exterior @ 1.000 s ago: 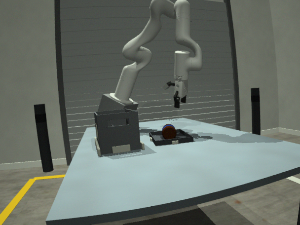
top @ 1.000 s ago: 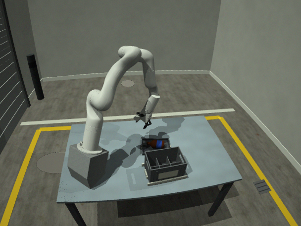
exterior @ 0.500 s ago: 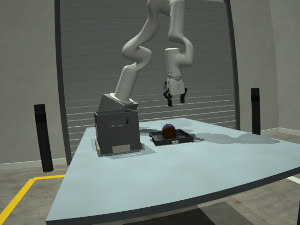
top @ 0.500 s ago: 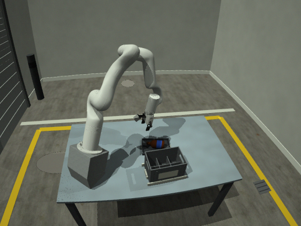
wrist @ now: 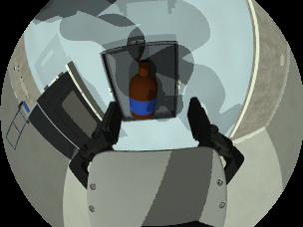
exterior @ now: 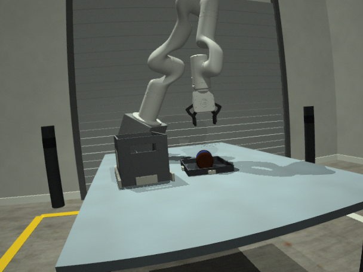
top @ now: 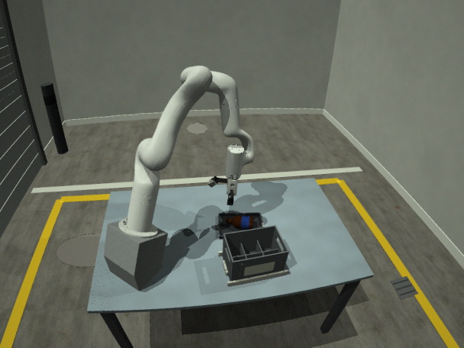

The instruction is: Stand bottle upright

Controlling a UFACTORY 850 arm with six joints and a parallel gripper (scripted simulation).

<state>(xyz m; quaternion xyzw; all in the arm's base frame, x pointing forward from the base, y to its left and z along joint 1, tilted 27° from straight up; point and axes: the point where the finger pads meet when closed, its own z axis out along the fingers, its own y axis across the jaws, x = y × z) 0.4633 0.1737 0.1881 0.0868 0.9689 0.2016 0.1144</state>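
Right now the bottle is 50 mm ahead of my hand, 30 mm to the right of it and 160 mm below it. Round my hand: crate (70 mm ahead, 320 mm to the right, 110 mm below); tray (60 mm ahead, 30 mm to the right, 180 mm below).
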